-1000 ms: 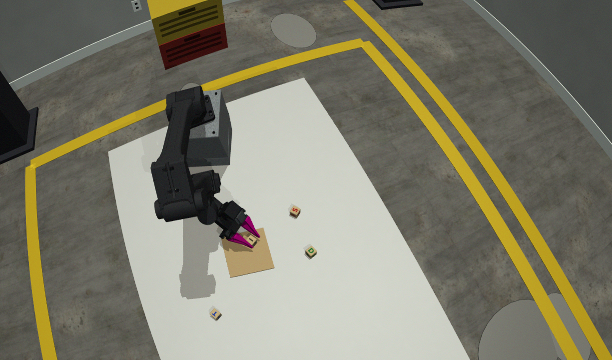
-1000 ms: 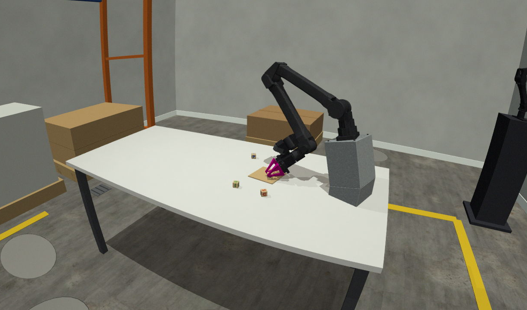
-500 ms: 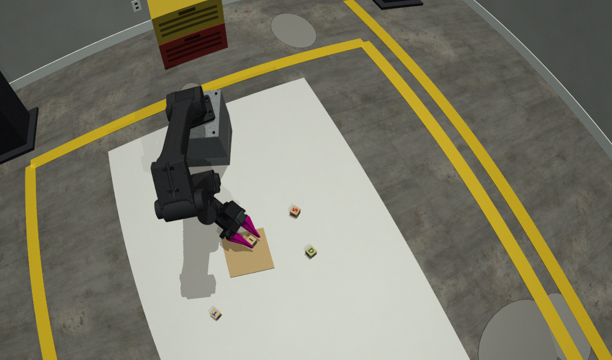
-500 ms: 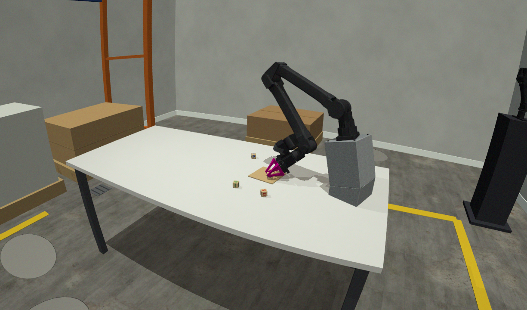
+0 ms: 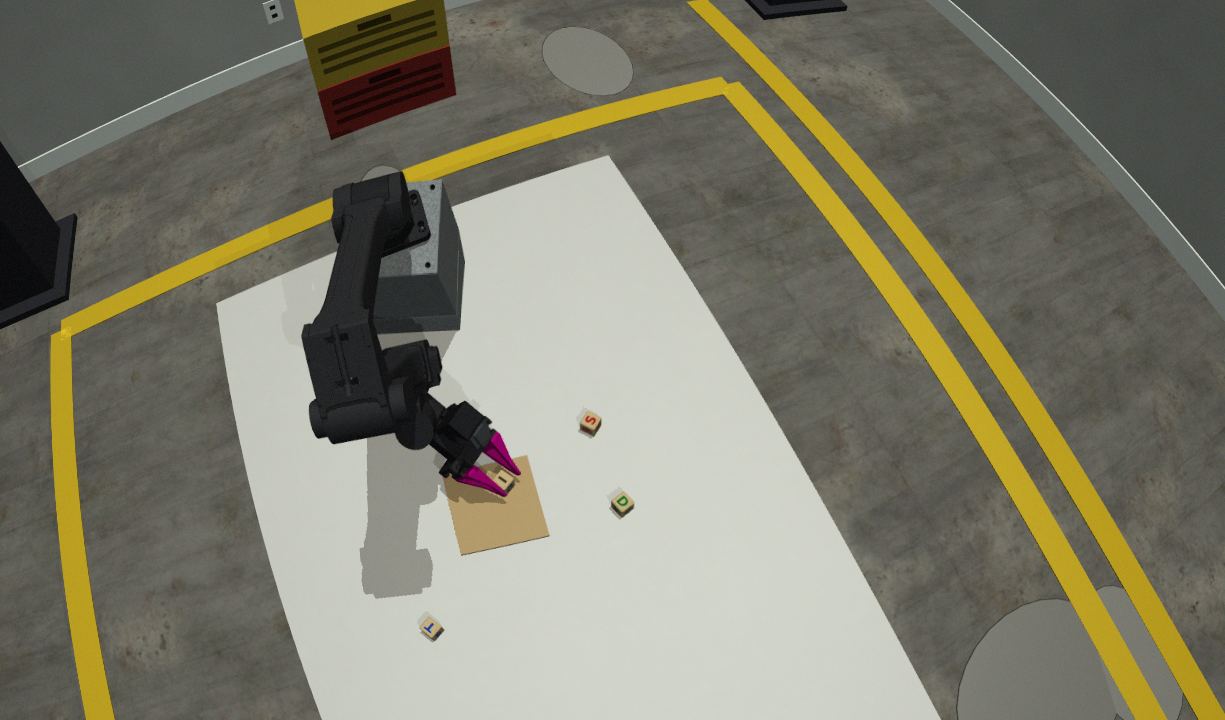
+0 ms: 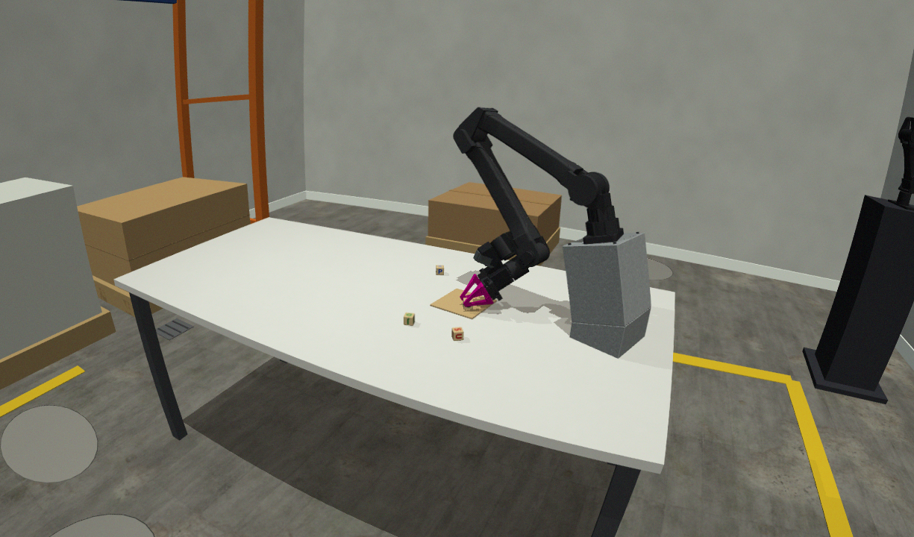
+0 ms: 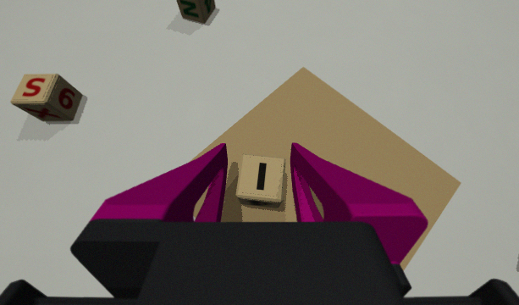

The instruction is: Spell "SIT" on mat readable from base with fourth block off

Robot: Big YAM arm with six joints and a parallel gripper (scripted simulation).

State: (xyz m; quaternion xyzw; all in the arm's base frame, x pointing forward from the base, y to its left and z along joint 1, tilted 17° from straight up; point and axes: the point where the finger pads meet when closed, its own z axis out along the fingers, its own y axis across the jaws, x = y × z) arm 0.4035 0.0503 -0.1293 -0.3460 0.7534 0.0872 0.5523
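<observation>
Right now my hand is 1 cm to the left of the I block, 1 cm past it and 1 cm above it. From my hand the other things lie so: S block (15 cm to the left, 6 cm behind, 2 cm below); D block (15 cm to the left, 9 cm ahead, 2 cm below); tan mat (3 cm to the right, 3 cm below, 2 cm ahead).
</observation>
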